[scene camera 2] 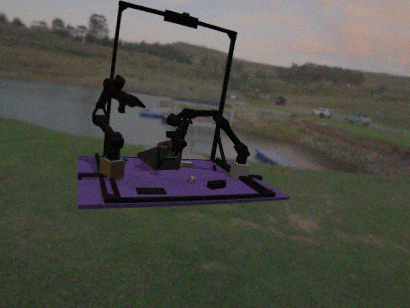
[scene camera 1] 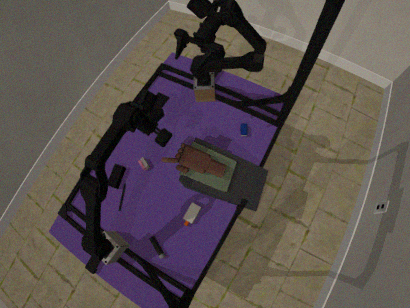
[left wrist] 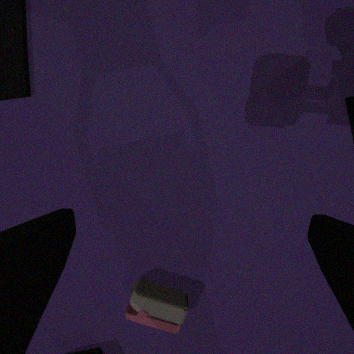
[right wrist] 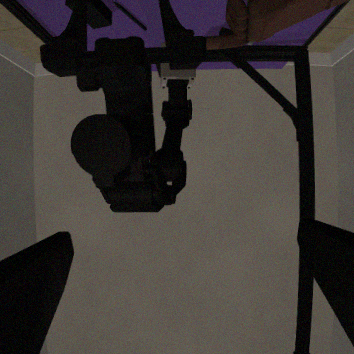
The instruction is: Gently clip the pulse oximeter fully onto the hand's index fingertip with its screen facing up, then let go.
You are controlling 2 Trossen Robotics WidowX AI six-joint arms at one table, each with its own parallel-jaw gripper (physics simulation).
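Note:
The pulse oximeter, a small white and pink clip, lies on the purple mat, apart from the hand; its screen cannot be made out. The brown hand rests on a green pad, its extended index finger pointing left in scene camera 1. My left gripper is open and empty, above the mat; the oximeter shows low between its fingers in the left wrist view. My right gripper is open and empty, raised high near its own base, away from the oximeter.
The green pad sits on a dark grey support. On the mat are a white box with an orange end, a black block, a thin dark stick, a dark cylinder and a blue object. Black frame bars border the mat.

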